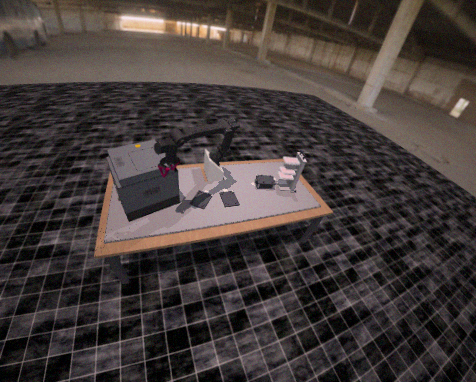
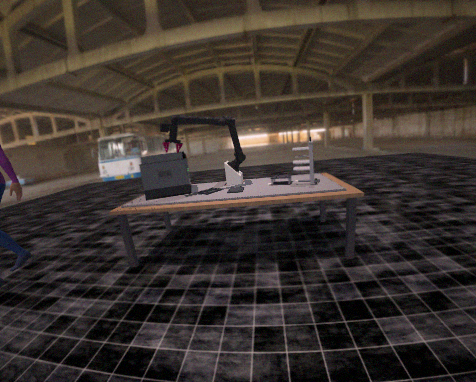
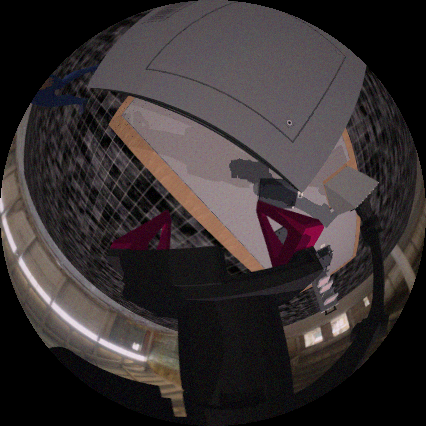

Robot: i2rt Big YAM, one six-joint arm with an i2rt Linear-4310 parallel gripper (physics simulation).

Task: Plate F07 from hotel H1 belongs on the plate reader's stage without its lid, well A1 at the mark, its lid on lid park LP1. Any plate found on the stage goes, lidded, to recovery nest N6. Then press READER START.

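Places are measured from the arm's base along level axes (x ahead, y left, z up), in millimetres.
Where they show: gripper, fingertip midpoint: [image 1: 168, 173] [image 2: 172, 152] [image 3: 213, 209]; arm's base, origin of the base link: [image 1: 213, 160] [image 2: 232, 167] [image 3: 359, 199].
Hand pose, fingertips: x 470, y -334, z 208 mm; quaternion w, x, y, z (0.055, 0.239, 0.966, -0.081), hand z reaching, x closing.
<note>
Things, the pixels of their top centre, and the offset from my fingertips. "pt": a spot on its surface instead.
- plate reader, middle of its top: [image 1: 139, 156] [image 2: 164, 153] 188 mm back, 196 mm right, 3 mm down
- yellow spot, surface spot: [image 1: 138, 146] pt 323 mm back, 232 mm right, 6 mm down
The plate reader [image 1: 151, 194] [image 2: 164, 175] [image 3: 220, 95] is a large dark grey box at the table's left end, with a lighter top bearing a thin outlined panel. Its stage and any plate inside do not show. My gripper [image 1: 168, 170] [image 2: 173, 147] [image 3: 213, 209] is open and empty, at about the height of the reader's top, by its front right part. The hotel [image 1: 300, 172] [image 2: 312, 162] stands upright at the table's right end, with several pale plates on its levels; their labels cannot be read. Two flat dark pads [image 1: 201, 199] [image 1: 230, 199] lie mid-table; which is LP1 or N6 cannot be told.
A dark, low holder [image 1: 264, 181] [image 2: 281, 180] stands left of the hotel. The white arm base bracket [image 1: 213, 170] [image 2: 232, 175] [image 3: 350, 189] stands right of the reader, near the table's back edge. A yellow spot [image 1: 138, 146] shows on the reader's top. A person [image 2: 7, 172] stands beyond the table's left end.
</note>
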